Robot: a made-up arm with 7 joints.
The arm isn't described. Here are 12 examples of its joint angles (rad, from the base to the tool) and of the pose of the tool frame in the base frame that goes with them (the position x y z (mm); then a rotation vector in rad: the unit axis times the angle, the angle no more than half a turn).
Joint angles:
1: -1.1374 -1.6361 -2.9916 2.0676 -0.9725 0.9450 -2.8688
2: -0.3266 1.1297 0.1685 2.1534 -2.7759 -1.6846 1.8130
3: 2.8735 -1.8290 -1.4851 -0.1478 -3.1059 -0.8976 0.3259
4: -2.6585 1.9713 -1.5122 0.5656 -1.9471 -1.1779 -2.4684
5: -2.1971 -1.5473 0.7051 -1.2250 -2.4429 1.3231 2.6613
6: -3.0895 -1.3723 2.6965 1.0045 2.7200 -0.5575 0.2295
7: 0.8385 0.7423 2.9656 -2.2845 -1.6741 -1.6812 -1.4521
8: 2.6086 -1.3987 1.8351 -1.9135 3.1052 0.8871 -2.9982
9: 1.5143 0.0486 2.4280 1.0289 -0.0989 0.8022 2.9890
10: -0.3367 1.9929 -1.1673 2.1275 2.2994 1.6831 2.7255
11: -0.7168 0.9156 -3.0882 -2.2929 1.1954 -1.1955 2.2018
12: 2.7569 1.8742 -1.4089 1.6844 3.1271 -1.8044 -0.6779
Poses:
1: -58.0 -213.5 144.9 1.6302 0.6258 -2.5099
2: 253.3 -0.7 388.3 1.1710 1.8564 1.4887
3: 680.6 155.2 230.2 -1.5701 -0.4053 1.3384
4: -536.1 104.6 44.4 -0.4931 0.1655 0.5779
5: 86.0 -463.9 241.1 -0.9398 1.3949 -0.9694
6: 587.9 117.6 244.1 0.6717 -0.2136 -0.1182
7: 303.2 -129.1 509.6 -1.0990 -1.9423 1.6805
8: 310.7 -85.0 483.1 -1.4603 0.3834 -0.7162
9: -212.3 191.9 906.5 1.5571 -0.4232 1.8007
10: 199.4 230.2 86.5 -0.2579 -0.1764 2.1455
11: 271.7 100.6 391.6 -0.2905 -1.4778 -1.8281
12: -178.7 -253.6 270.2 2.0637 -0.1055 -1.0036
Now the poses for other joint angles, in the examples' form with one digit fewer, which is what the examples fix.
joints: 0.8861 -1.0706 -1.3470 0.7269 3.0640 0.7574 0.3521
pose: -271 531 770 -0.220 2.312 -1.051
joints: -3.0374 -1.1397 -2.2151 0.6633 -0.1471 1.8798 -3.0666
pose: 486 -198 493 -0.527 0.519 -0.620
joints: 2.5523 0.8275 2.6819 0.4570 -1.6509 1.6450 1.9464
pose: -430 -124 833 1.254 0.188 1.444
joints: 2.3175 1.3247 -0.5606 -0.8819 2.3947 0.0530 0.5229
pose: -495 -295 751 2.109 1.594 0.742
